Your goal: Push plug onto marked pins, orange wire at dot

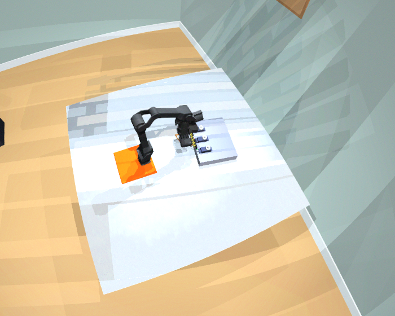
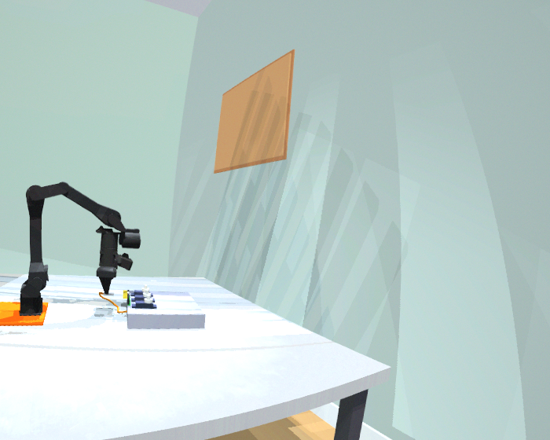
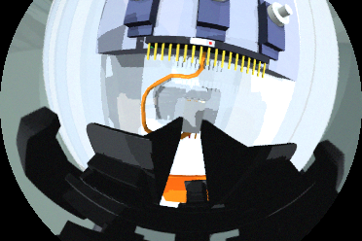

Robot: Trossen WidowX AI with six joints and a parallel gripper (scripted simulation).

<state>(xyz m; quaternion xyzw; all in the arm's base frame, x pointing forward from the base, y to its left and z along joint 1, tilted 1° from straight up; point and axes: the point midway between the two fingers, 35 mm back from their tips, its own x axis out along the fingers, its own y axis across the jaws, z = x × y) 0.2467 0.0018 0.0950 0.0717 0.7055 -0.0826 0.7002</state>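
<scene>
My gripper tip is 7 cm short of the red dot, 2 cm to the left of it and 1 cm below it. Also, from my gripper tip: grey printed holder (22 cm ahead, 6 cm to the right, 4 cm below).
</scene>
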